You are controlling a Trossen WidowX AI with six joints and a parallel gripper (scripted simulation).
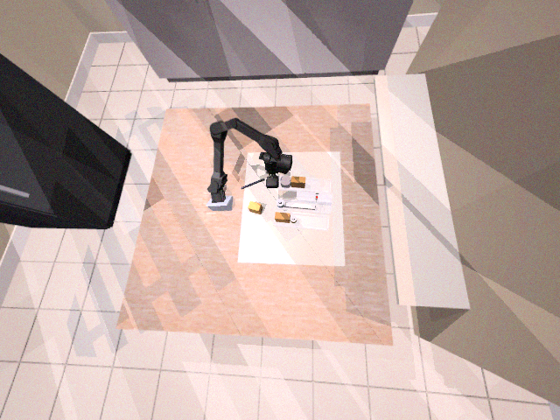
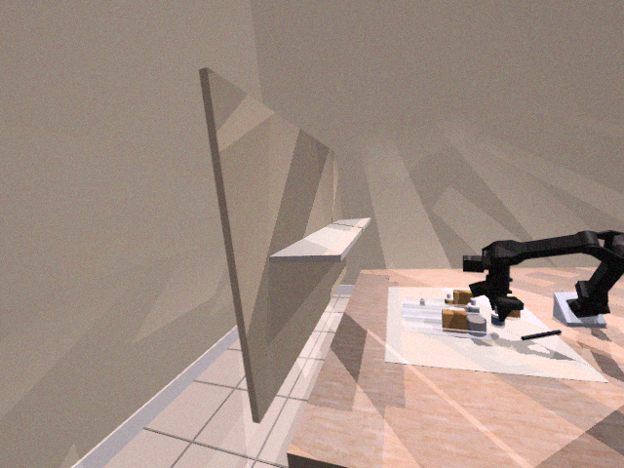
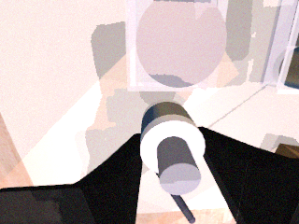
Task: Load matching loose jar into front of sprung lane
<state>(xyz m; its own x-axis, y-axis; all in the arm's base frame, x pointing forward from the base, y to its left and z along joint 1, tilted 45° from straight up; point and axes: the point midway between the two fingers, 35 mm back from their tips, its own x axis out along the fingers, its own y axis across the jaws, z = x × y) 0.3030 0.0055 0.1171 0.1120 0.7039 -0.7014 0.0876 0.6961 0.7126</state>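
The black stick is 13 cm behind my gripper tip, 6 cm below it and 1 cm to the left of it. From my gripper tip the other things lie so: red mark: 21 cm ahead, 14 cm to the right, 1 cm above; clear pusher lane: 17 cm ahead, 15 cm to the right, 5 cm below; wall shelf: 52 cm ahead, 30 cm above, 20 cm to the right.
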